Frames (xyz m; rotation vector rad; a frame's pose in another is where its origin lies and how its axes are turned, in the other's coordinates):
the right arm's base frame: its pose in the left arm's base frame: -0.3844 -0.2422 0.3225 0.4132 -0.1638 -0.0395
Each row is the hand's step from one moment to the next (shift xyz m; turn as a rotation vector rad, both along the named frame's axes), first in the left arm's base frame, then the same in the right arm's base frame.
Working: the left arm's base frame: its pose in the right arm's base frame: 0.3132 0.0937 -0.4512 -0.4132 0.1638 0.0395

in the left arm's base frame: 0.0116 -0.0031 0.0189 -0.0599 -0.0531 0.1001
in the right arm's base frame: 0.0145 0.0048 0.0164 -0.0402 -0.0086 0.1214
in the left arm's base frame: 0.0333 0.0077 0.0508 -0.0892 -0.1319 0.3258
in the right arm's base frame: 0.0399 0.0277 0.0373 -0.0295 0.0101 0.3613
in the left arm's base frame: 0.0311 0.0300 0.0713 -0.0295 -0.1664 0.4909
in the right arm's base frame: 0.0392 0.0563 0.0473 0.0566 0.0453 0.5141
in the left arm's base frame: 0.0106 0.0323 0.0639 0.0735 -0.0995 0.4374
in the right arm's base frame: 0.0178 0.0554 0.0431 0.1454 0.0855 0.4221
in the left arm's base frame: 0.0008 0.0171 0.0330 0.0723 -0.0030 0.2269
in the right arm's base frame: 0.0045 0.0289 0.0229 0.1056 0.0890 0.1940
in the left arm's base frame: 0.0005 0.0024 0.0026 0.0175 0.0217 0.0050
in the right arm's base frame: 0.0007 0.0032 0.0013 0.0165 0.0220 -0.0070
